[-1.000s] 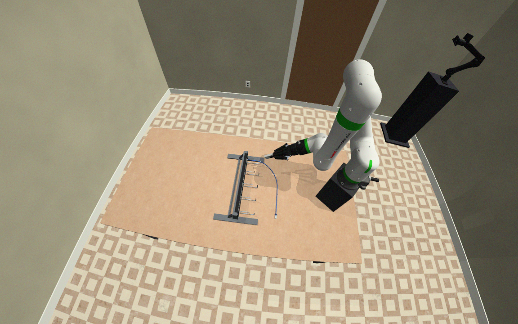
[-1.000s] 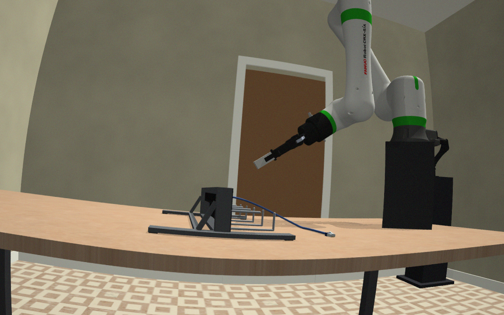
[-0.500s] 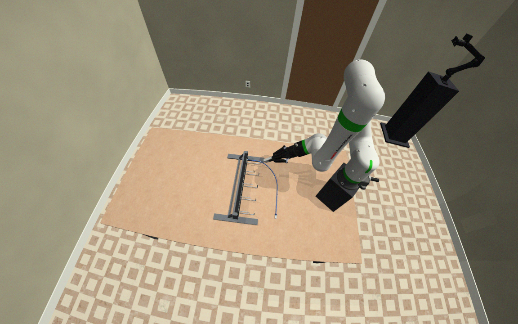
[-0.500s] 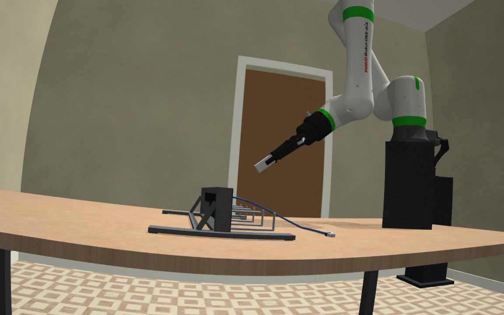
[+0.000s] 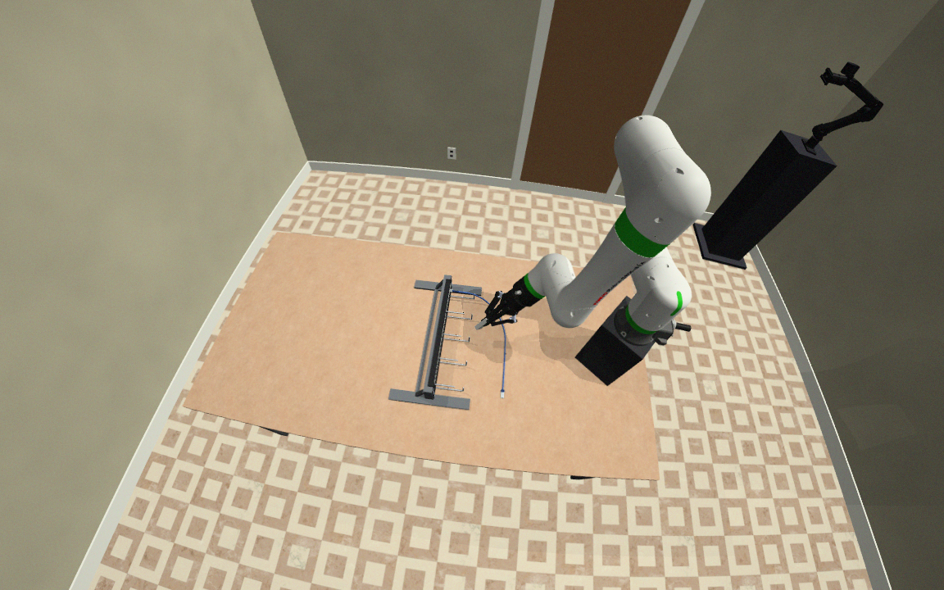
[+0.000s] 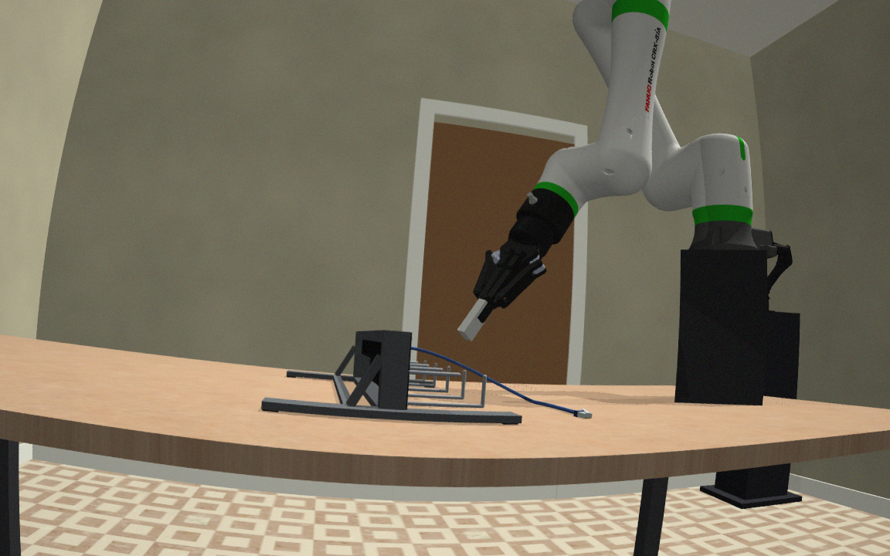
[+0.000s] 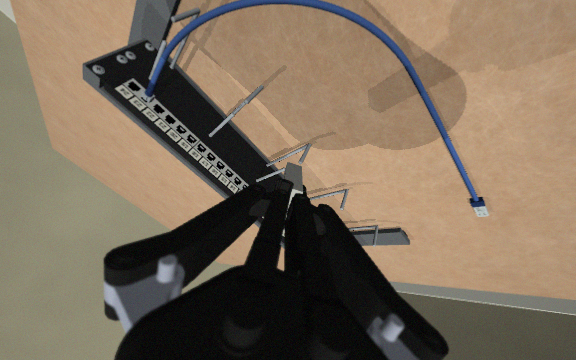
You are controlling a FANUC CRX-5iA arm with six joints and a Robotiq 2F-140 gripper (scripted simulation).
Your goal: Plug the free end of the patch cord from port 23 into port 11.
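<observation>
The plug is 120 mm behind my hand, 210 mm to the left of it and 130 mm below it.
</observation>
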